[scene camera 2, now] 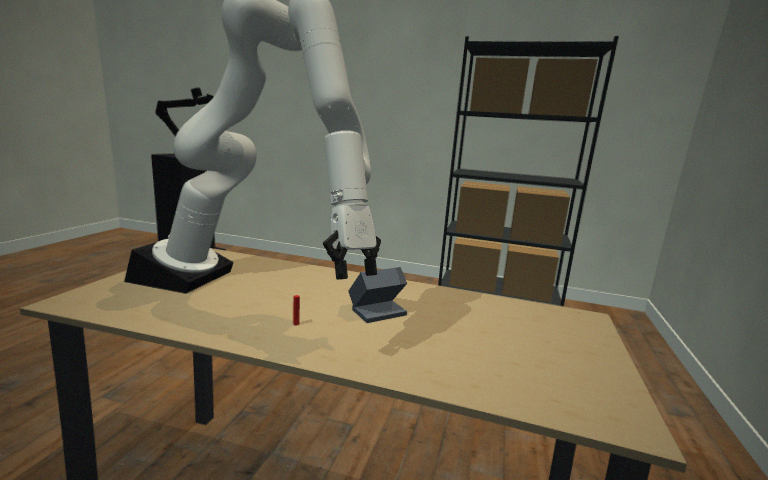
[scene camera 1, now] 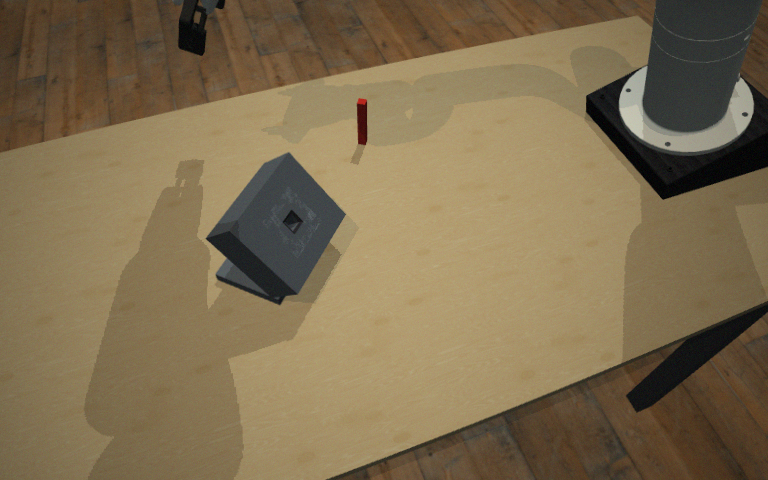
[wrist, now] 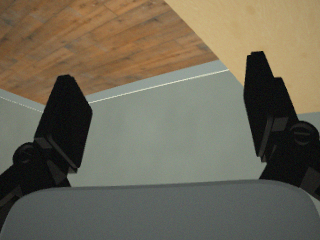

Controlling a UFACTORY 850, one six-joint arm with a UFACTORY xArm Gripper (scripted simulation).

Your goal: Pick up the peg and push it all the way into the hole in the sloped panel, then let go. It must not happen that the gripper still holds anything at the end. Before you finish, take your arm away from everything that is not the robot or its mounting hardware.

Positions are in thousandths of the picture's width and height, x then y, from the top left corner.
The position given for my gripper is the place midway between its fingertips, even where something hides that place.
Observation:
In view: my gripper (scene camera 2: 465, 578) and a grey base (scene camera 1: 298, 570).
My gripper is seen too in the wrist view (wrist: 502, 348). The grey base shows as well in scene camera 2 (scene camera 2: 482, 653).

